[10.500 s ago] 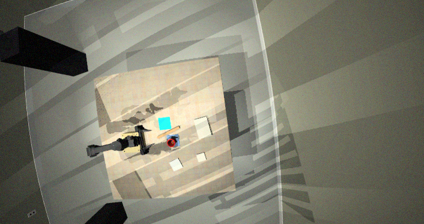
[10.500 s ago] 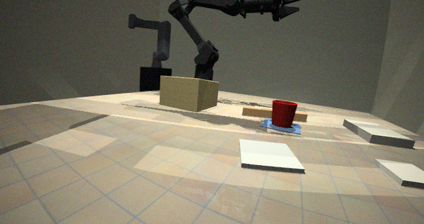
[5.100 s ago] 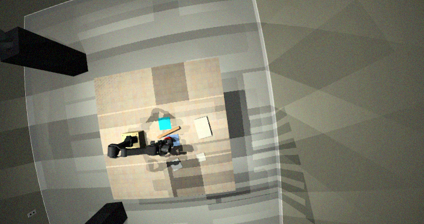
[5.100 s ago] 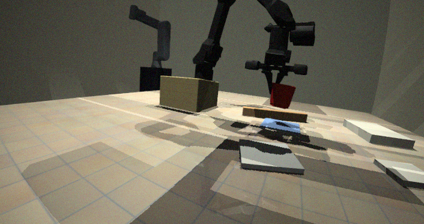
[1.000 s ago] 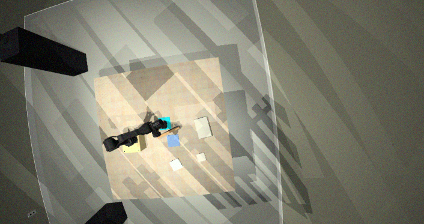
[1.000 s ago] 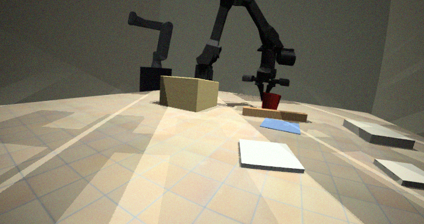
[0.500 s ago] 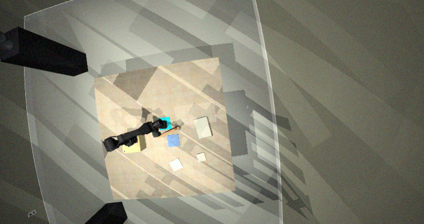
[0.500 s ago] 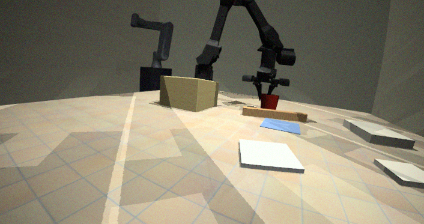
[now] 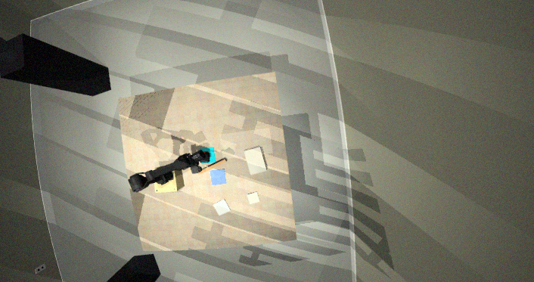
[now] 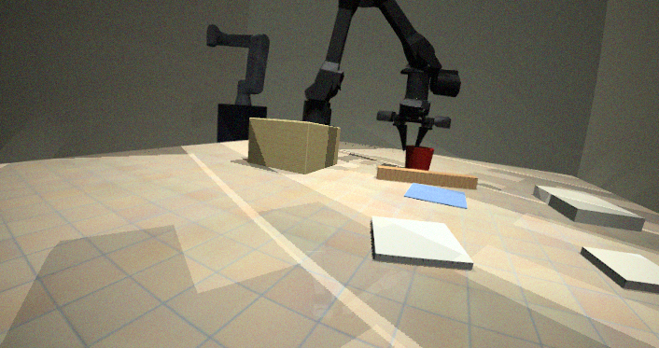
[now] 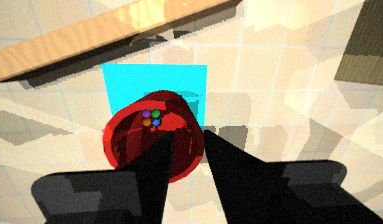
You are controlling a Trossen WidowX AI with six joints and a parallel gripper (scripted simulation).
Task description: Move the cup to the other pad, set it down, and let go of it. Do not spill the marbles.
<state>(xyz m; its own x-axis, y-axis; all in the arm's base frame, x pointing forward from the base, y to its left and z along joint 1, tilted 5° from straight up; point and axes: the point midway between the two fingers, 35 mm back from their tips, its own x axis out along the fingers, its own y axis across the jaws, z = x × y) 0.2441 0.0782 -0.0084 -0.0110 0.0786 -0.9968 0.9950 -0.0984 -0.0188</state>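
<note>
My gripper tip is 3 cm short of the red cup and 2 cm above it. The rest, counted from my gripper tip: wooden bar 5 cm ahead, 9 cm to the right, 5 cm below; cyan pad 3 cm ahead, 7 cm below.
</note>
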